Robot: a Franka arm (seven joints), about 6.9 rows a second.
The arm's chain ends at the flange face. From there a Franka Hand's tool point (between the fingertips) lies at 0.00 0.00 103.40 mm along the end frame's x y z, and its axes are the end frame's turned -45 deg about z.
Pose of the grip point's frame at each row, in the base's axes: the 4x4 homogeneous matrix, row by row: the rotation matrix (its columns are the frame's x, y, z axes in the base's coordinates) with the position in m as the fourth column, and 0 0 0 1 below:
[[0.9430 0.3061 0.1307 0.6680], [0.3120 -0.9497 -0.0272 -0.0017], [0.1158 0.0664 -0.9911 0.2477], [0 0 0 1]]
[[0.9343 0.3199 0.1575 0.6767], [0.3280 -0.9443 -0.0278 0.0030], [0.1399 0.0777 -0.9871 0.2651], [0 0 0 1]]
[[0.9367 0.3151 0.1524 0.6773], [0.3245 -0.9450 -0.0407 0.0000], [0.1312 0.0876 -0.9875 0.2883], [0 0 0 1]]
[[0.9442 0.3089 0.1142 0.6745], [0.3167 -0.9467 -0.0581 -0.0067], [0.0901 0.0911 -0.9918 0.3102], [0 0 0 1]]
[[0.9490 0.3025 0.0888 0.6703], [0.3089 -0.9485 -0.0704 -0.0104], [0.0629 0.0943 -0.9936 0.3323], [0 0 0 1]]
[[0.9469 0.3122 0.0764 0.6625], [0.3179 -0.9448 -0.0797 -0.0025], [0.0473 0.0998 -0.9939 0.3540], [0 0 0 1]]
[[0.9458 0.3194 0.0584 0.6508], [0.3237 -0.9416 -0.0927 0.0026], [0.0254 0.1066 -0.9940 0.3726], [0 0 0 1]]
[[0.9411 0.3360 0.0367 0.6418], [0.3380 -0.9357 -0.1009 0.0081], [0.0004 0.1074 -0.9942 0.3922], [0 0 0 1]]
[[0.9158 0.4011 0.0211 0.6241], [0.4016 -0.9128 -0.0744 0.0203], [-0.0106 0.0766 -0.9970 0.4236], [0 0 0 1]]
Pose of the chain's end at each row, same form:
[[0.8832 -0.4504 0.1307 0.6545], [-0.4509 -0.8922 -0.0272 0.0011], [0.1288 -0.0349 -0.9911 0.3502], [0 0 0 1]]
[[0.8869 -0.4344 0.1575 0.6604], [-0.4358 -0.8997 -0.0278 0.0059], [0.1539 -0.0440 -0.9871 0.3672], [0 0 0 1]]
[[0.8852 -0.4395 0.1524 0.6615], [-0.4388 -0.8977 -0.0407 0.0042], [0.1547 -0.0308 -0.9875 0.3904], [0 0 0 1]]
[[0.8861 -0.4492 0.1142 0.6627], [-0.4455 -0.8934 -0.0581 -0.0007], [0.1281 0.0007 -0.9918 0.4128], [0 0 0 1]]
[[0.8849 -0.4571 0.0888 0.6611], [-0.4523 -0.8891 -0.0704 -0.0031], [0.1112 0.0222 -0.9936 0.4350], [0 0 0 1]]
[[0.8903 -0.4488 0.0764 0.6546], [-0.4433 -0.8929 -0.0797 0.0057], [0.1040 0.0371 -0.9939 0.4568], [0 0 0 1]]
[[0.8946 -0.4429 0.0584 0.6448], [-0.4369 -0.8947 -0.0927 0.0122], [0.0933 0.0574 -0.9940 0.4754], [0 0 0 1]]
[[0.9030 -0.4279 0.0367 0.6380], [-0.4226 -0.9006 -0.1009 0.0185], [0.0762 0.0757 -0.9942 0.4950], [0 0 0 1]]
[[0.9312 -0.3639 0.0211 0.6219], [-0.3615 -0.9294 -0.0744 0.0280], [0.0467 0.0617 -0.9970 0.5267], [0 0 0 1]]

